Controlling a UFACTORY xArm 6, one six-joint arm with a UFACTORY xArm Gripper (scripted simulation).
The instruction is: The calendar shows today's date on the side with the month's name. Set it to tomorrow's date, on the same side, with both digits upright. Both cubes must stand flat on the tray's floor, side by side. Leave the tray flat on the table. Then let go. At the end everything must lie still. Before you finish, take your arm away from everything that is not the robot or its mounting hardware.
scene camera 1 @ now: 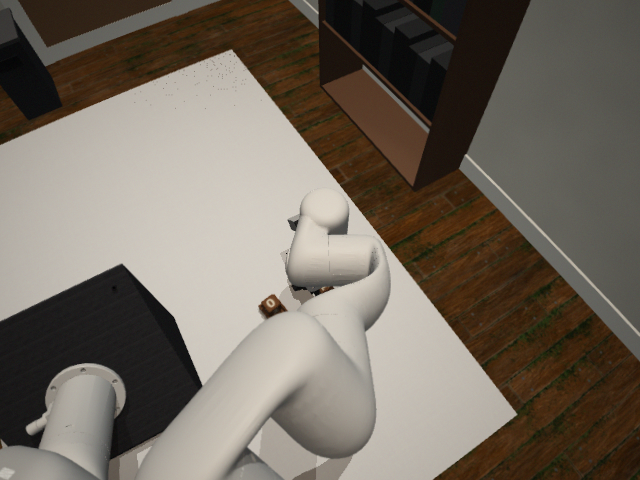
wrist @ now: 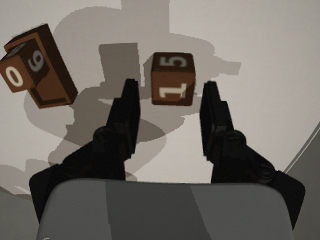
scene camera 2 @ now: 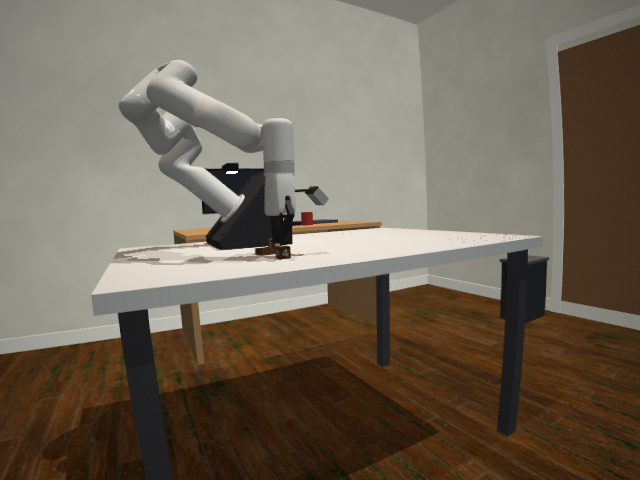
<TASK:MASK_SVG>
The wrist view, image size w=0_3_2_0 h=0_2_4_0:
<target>my gripper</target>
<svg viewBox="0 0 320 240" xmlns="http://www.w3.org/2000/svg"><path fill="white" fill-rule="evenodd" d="M29 180L30 192L40 224L36 240L294 240L293 229L306 191L300 181L280 170L276 171L271 162L247 145L246 137L242 132L234 130L227 101L221 101L216 81L204 83L199 112L203 155L206 156L207 161L214 164L211 183L126 181L124 162L131 159L132 154L135 154L141 115L138 81L135 81L135 79L126 79L121 98L114 98L106 126L102 126L94 132L92 141L68 155L62 164L57 163L34 174Z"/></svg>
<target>brown tray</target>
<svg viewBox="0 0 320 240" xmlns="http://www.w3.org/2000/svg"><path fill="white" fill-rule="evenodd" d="M3 46L6 53L8 53L14 46L35 38L50 69L36 88L28 89L29 94L39 109L73 105L79 92L62 59L48 23L14 37Z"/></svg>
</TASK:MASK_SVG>
